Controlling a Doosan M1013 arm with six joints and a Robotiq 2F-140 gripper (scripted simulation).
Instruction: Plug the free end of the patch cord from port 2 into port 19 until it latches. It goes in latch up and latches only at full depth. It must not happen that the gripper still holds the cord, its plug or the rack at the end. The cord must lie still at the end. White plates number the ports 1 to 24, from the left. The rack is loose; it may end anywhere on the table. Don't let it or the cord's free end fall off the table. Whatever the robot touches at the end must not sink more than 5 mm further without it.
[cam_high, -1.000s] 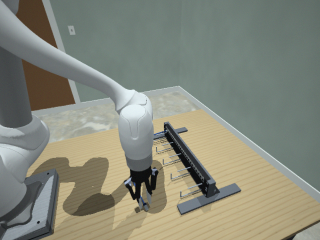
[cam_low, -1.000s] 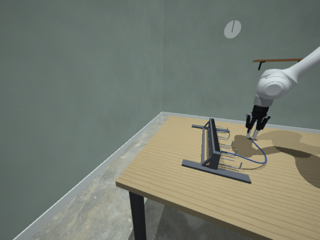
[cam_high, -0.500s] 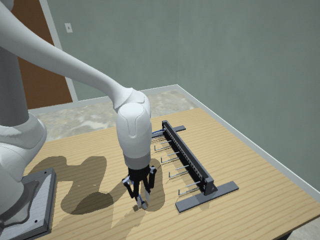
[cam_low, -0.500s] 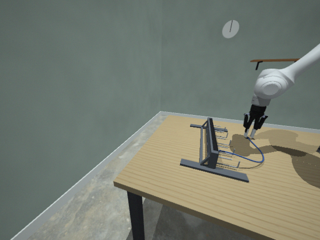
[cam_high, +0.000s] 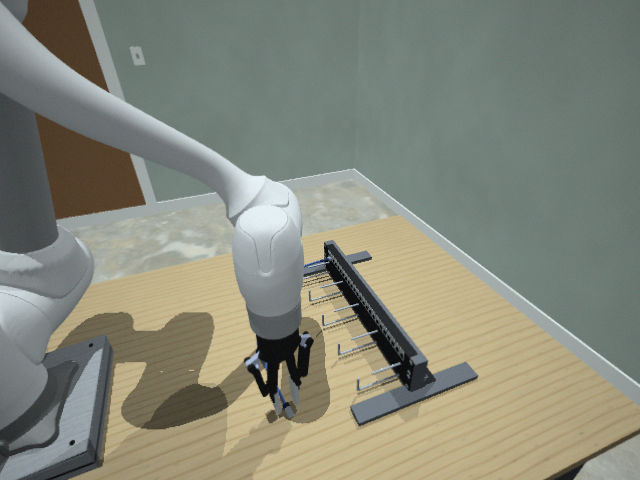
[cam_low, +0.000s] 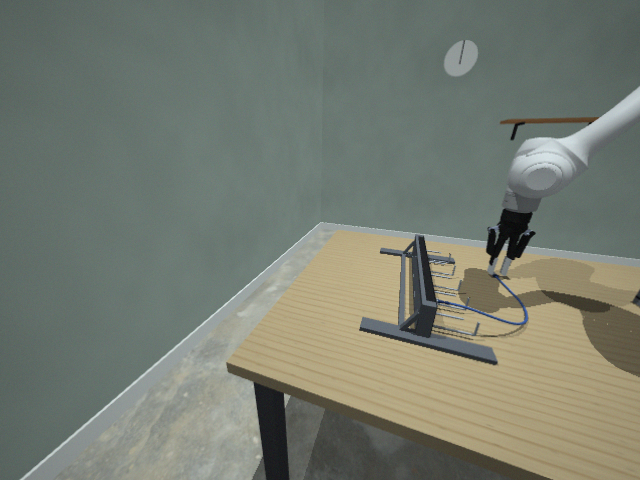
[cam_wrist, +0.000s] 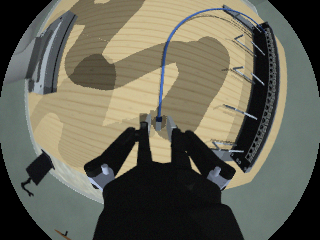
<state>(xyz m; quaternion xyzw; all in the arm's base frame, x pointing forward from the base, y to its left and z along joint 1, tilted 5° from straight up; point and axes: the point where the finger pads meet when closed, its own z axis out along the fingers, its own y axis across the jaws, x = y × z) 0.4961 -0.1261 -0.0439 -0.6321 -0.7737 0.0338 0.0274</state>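
My hand is 40 mm above the cord plug and 10 mm to the left of it.
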